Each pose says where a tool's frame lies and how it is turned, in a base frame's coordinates. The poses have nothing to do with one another.
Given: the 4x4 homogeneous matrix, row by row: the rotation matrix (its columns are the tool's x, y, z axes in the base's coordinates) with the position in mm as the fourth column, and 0 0 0 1 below. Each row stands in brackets.
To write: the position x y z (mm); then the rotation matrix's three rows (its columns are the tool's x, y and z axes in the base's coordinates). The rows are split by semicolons. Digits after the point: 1 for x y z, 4 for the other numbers.
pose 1, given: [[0.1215 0.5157 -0.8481 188.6], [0.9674 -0.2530 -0.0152 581.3], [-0.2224 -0.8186 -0.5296 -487.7], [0 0 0 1]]
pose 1, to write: 188.6 581.3 -487.7; 0.1215 0.5157 -0.8481; 0.9674 -0.2530 -0.0152; -0.2224 -0.8186 -0.5296
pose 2, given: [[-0.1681 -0.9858 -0.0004 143.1], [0.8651 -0.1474 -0.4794 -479.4], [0.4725 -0.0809 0.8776 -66.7], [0 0 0 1]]
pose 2, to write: 143.1 -479.4 -66.7; -0.1681 -0.9858 -0.0004; 0.8651 -0.1474 -0.4794; 0.4725 -0.0809 0.8776
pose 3, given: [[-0.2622 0.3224 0.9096 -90.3], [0.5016 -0.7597 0.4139 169.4], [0.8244 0.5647 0.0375 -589.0], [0 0 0 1]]
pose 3, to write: -90.3 169.4 -589.0; -0.2622 0.3224 0.9096; 0.5016 -0.7597 0.4139; 0.8244 0.5647 0.0375
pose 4, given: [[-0.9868 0.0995 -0.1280 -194.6], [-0.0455 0.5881 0.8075 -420.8], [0.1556 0.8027 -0.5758 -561.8], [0 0 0 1]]
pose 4, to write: -194.6 -420.8 -561.8; -0.9868 0.0995 -0.1280; -0.0455 0.5881 0.8075; 0.1556 0.8027 -0.5758
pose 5, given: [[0.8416 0.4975 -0.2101 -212.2], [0.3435 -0.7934 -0.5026 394.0], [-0.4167 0.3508 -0.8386 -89.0], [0 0 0 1]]
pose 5, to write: -212.2 394.0 -89.0; 0.8416 0.4975 -0.2101; 0.3435 -0.7934 -0.5026; -0.4167 0.3508 -0.8386
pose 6, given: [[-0.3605 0.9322 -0.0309 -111.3], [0.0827 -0.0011 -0.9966 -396.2], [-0.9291 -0.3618 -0.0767 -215.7], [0 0 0 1]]
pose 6, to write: -111.3 -396.2 -215.7; -0.3605 0.9322 -0.0309; 0.0827 -0.0011 -0.9966; -0.9291 -0.3618 -0.0767
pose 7, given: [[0.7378 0.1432 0.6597 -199.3], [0.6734 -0.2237 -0.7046 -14.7], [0.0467 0.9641 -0.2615 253.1], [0 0 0 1]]
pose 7, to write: -199.3 -14.7 253.1; 0.7378 0.1432 0.6597; 0.6734 -0.2237 -0.7046; 0.0467 0.9641 -0.2615
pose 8, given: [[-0.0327 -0.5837 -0.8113 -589.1], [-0.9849 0.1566 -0.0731 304.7], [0.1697 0.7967 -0.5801 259.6], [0 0 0 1]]
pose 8, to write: -589.1 304.7 259.6; -0.0327 -0.5837 -0.8113; -0.9849 0.1566 -0.0731; 0.1697 0.7967 -0.5801
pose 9, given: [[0.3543 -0.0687 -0.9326 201.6], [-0.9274 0.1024 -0.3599 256.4], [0.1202 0.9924 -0.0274 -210.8], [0 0 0 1]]
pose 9, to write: 201.6 256.4 -210.8; 0.3543 -0.0687 -0.9326; -0.9274 0.1024 -0.3599; 0.1202 0.9924 -0.0274
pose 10, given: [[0.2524 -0.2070 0.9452 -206.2], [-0.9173 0.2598 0.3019 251.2], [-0.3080 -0.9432 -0.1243 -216.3], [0 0 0 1]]
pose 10, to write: -206.2 251.2 -216.3; 0.2524 -0.2070 0.9452; -0.9173 0.2598 0.3019; -0.3080 -0.9432 -0.1243
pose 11, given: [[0.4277 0.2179 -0.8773 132.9], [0.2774 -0.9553 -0.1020 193.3], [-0.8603 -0.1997 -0.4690 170.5], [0 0 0 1]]
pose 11, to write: 132.9 193.3 170.5; 0.4277 0.2179 -0.8773; 0.2774 -0.9553 -0.1020; -0.8603 -0.1997 -0.4690
